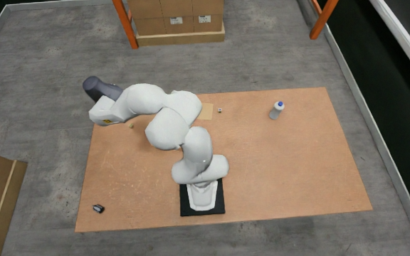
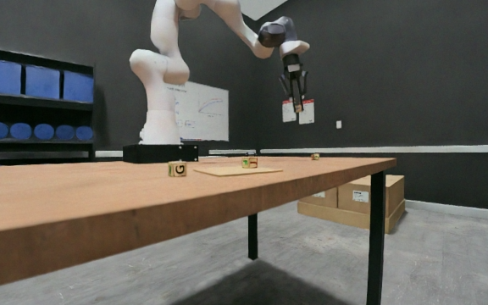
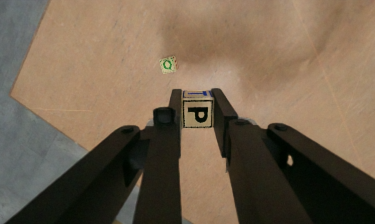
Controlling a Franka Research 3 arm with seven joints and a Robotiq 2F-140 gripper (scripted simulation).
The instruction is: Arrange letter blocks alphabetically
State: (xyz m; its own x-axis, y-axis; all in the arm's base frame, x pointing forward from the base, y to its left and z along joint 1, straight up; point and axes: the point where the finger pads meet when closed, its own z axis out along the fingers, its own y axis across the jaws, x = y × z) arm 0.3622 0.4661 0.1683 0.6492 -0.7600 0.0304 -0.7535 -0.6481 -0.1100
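The pale yellow mat is 180 mm ahead of my hand, 480 mm to the right of it and 240 mm below it. From my hand the other things lie so: block: 60 mm ahead, 30 mm to the left, 230 mm below; white bottle: 120 mm ahead, 1000 mm to the right, 160 mm below; black object: 480 mm behind, 170 mm to the left, 230 mm below.
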